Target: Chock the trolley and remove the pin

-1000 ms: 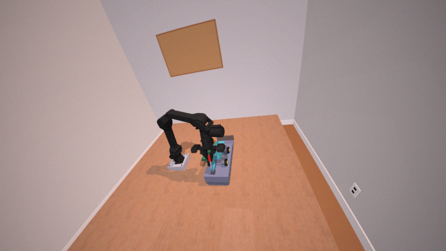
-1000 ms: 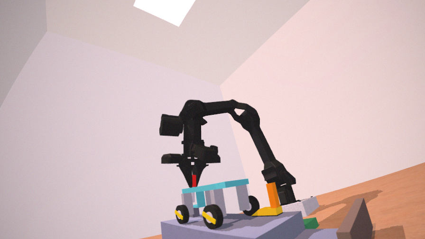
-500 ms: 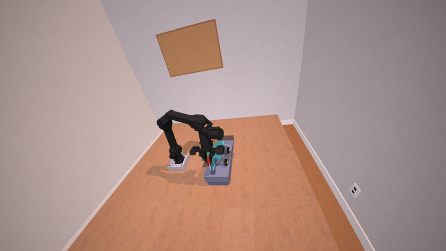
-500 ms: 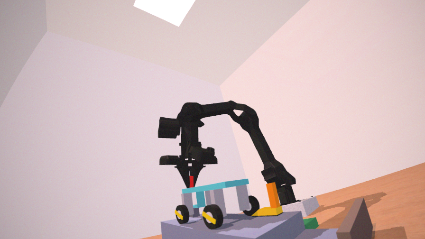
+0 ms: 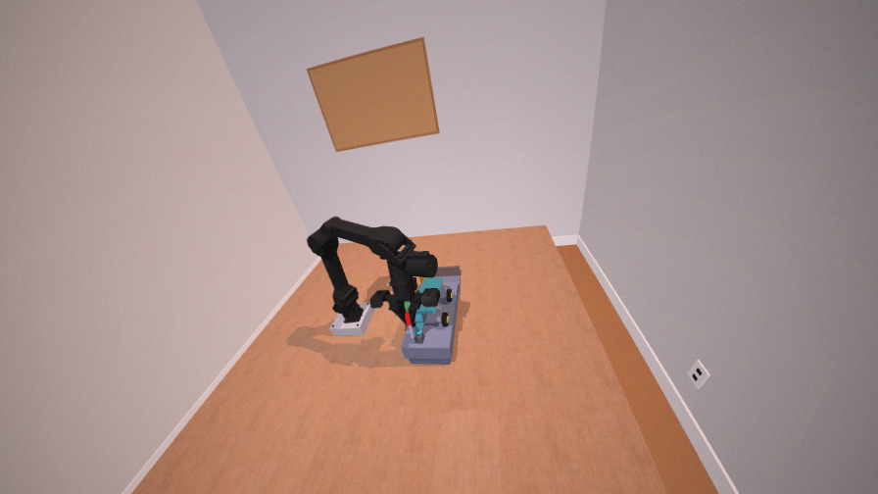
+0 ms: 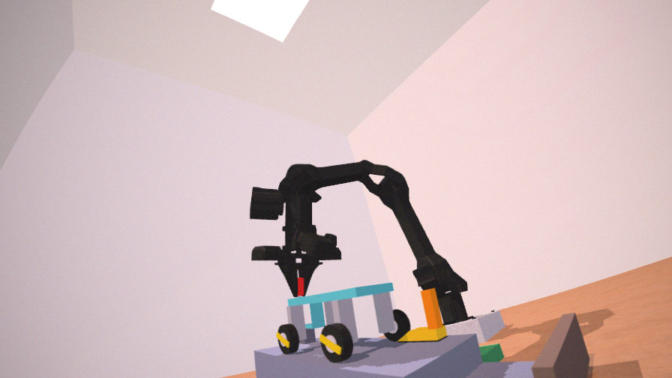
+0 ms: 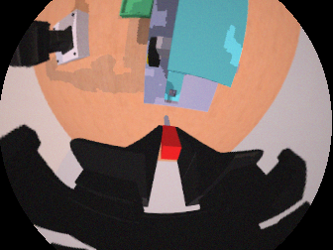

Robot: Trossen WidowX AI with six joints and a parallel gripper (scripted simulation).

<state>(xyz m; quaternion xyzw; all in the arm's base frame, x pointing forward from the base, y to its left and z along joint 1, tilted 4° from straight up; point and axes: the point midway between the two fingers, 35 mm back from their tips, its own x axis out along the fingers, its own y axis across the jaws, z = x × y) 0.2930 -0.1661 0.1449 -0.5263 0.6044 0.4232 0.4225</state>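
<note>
The green tray is 70 mm behind my gripper tip, 250 mm to the left of it and 180 mm below it. Also, from my gripper tip: trolley (40 mm ahead, 140 mm to the left, 70 mm below); red-headed stop pin (right at my gripper tip); grey ramp (40 mm ahead, 140 mm to the left, 130 mm below).
</note>
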